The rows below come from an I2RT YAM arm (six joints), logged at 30 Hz.
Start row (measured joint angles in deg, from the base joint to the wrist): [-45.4, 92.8, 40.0, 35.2, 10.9, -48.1]
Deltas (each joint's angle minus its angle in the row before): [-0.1, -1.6, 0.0, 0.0, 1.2, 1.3]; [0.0, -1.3, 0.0, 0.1, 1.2, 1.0]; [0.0, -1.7, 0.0, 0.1, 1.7, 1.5]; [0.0, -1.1, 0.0, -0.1, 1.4, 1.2]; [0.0, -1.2, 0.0, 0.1, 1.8, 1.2]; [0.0, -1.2, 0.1, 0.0, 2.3, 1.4]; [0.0, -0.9, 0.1, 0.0, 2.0, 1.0]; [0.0, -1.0, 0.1, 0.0, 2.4, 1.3]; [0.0, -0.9, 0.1, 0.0, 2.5, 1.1]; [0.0, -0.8, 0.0, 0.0, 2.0, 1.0]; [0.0, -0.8, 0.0, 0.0, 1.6, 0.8]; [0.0, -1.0, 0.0, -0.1, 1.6, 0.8]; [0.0, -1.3, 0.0, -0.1, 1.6, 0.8]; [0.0, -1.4, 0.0, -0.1, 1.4, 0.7]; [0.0, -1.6, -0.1, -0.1, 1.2, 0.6]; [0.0, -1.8, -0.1, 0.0, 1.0, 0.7]
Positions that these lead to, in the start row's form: [-45.5, 91.2, 40.0, 35.2, 12.1, -46.8]; [-45.5, 89.9, 40.0, 35.3, 13.3, -45.8]; [-45.5, 88.2, 40.0, 35.4, 15.0, -44.3]; [-45.5, 87.1, 40.0, 35.3, 16.4, -43.1]; [-45.5, 85.9, 40.0, 35.4, 18.2, -41.9]; [-45.5, 84.7, 40.1, 35.4, 20.5, -40.5]; [-45.5, 83.8, 40.2, 35.4, 22.5, -39.5]; [-45.5, 82.8, 40.3, 35.4, 24.9, -38.2]; [-45.5, 81.9, 40.4, 35.4, 27.4, -37.1]; [-45.5, 81.1, 40.4, 35.4, 29.4, -36.1]; [-45.5, 80.3, 40.4, 35.4, 31.0, -35.3]; [-45.5, 79.3, 40.4, 35.3, 32.6, -34.5]; [-45.5, 78.0, 40.4, 35.2, 34.2, -33.7]; [-45.5, 76.6, 40.4, 35.1, 35.6, -33.0]; [-45.5, 75.0, 40.3, 35.0, 36.8, -32.4]; [-45.5, 73.2, 40.2, 35.0, 37.8, -31.7]
